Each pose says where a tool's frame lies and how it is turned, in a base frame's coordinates. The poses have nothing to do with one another.
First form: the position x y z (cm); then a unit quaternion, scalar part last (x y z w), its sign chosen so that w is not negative.
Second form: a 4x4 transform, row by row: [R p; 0 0 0 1], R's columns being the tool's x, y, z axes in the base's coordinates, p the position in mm. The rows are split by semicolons. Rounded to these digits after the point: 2 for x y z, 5 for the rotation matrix.
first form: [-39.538, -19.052, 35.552, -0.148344, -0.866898, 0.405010, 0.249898]
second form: -0.83109, 0.05478, -0.55343, -395.38; 0.45962, 0.62792, -0.62806, -190.52; 0.31311, -0.77635, -0.54704, 355.52; 0, 0, 0, 1
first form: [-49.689, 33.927, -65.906, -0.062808, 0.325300, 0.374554, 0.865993]
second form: 0.50778, -0.68959, 0.51637, -496.89; 0.60786, 0.71153, 0.35247, 339.27; -0.61047, 0.13490, 0.78047, -659.06; 0, 0, 0, 1
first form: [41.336, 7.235, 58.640, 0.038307, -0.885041, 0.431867, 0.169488]
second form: -0.93961, -0.21420, -0.26692, 413.36; 0.07859, 0.62405, -0.77742, 72.35; 0.33309, -0.75145, -0.56953, 586.40; 0, 0, 0, 1
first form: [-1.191, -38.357, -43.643, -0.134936, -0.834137, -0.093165, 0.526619]
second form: -0.40893, 0.32324, -0.85340, -11.91; 0.12699, 0.94623, 0.29754, -383.57; 0.90369, 0.01331, -0.42799, -436.43; 0, 0, 0, 1
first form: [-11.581, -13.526, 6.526, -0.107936, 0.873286, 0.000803, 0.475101]
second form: -0.52526, -0.18928, 0.82962, -115.81; -0.18775, 0.97670, 0.10396, -135.26; -0.82997, -0.10116, -0.54856, 65.26; 0, 0, 0, 1
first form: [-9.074, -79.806, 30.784, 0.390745, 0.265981, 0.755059, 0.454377]
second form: -0.28172, -0.47830, 0.83178, -90.74; 0.89402, -0.44559, 0.04657, -798.06; 0.34836, 0.75675, 0.55314, 307.84; 0, 0, 0, 1
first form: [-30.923, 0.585, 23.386, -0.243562, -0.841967, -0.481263, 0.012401]
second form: -0.88105, 0.42208, 0.21355, -309.23; 0.39821, 0.41813, 0.81646, 5.85; 0.25532, 0.80438, -0.53646, 233.86; 0, 0, 0, 1
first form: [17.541, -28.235, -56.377, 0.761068, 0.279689, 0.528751, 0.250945]
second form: 0.28439, 0.16035, 0.94520, 175.41; 0.69110, -0.71760, -0.08620, -282.35; 0.66446, 0.67774, -0.31490, -563.77; 0, 0, 0, 1
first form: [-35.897, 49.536, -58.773, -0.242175, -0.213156, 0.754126, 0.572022]
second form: -0.22828, -0.75951, -0.60912, -358.97; 0.96600, -0.25471, -0.04443, 495.36; -0.12140, -0.59855, 0.79183, -587.73; 0, 0, 0, 1
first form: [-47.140, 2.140, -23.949, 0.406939, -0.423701, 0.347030, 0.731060]
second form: 0.40010, -0.85224, -0.33706, -471.40; 0.16256, 0.42794, -0.88907, 21.40; 0.90194, 0.30092, 0.30976, -239.49; 0, 0, 0, 1
